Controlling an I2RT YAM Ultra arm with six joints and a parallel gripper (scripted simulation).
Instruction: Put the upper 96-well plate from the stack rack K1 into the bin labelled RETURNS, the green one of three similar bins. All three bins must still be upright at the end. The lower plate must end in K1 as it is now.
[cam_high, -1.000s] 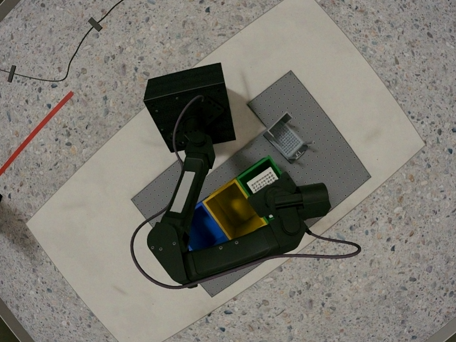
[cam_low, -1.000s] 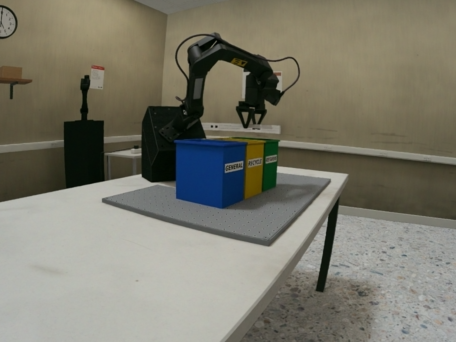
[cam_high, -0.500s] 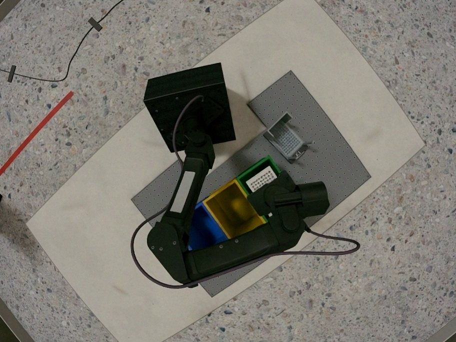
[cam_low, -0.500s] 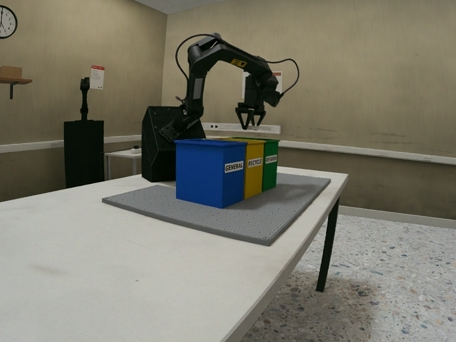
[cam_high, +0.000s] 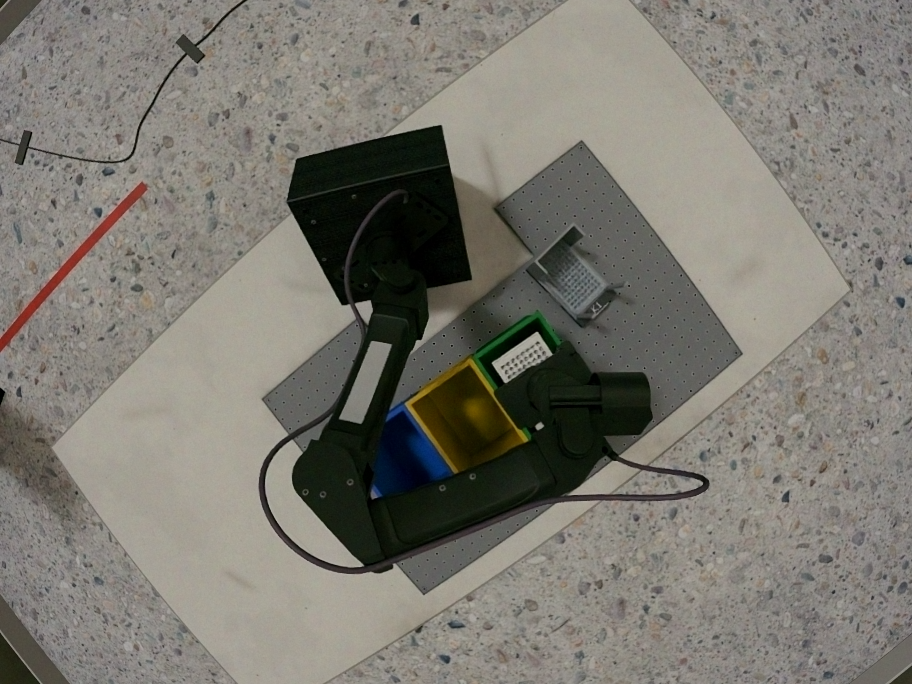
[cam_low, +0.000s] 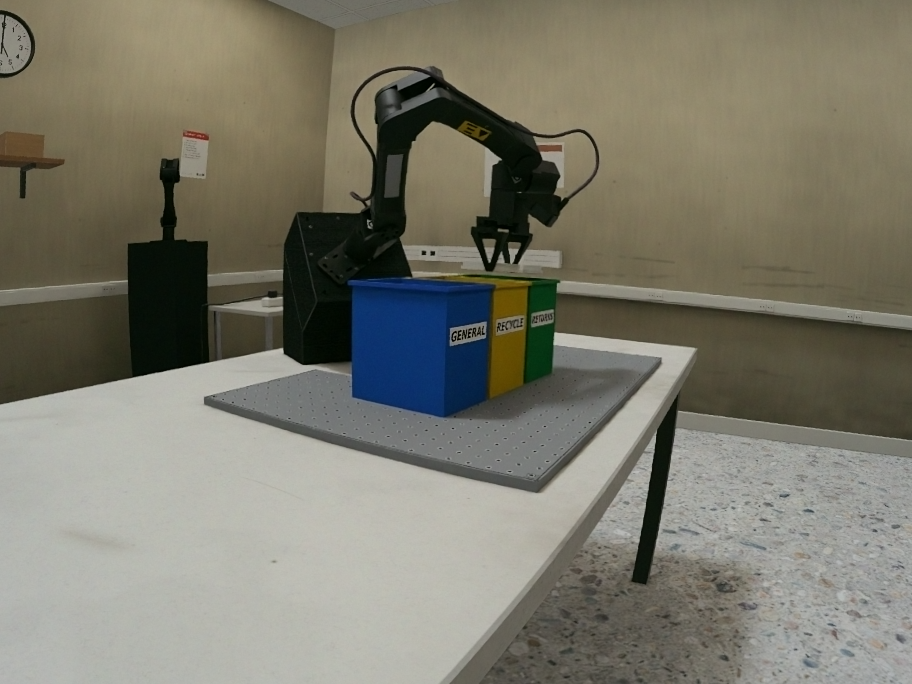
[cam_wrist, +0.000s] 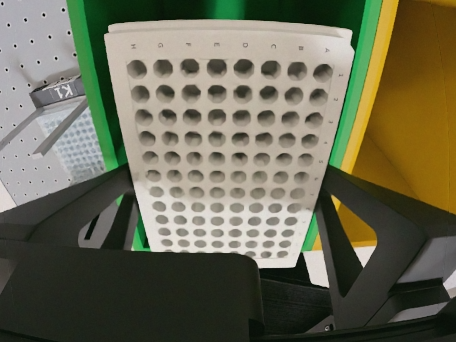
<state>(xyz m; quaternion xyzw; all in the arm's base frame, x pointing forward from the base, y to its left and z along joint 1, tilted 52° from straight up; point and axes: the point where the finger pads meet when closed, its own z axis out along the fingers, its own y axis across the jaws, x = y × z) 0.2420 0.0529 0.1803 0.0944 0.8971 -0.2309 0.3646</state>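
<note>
The 96-well plate is right at my hand. Also, from my hand: green returns bin (11 cm below, 1 cm ahead); then yellow bin (12 cm to the right, 11 cm below, 5 cm behind); then blue bin (24 cm to the right, 11 cm below, 10 cm behind).
</note>
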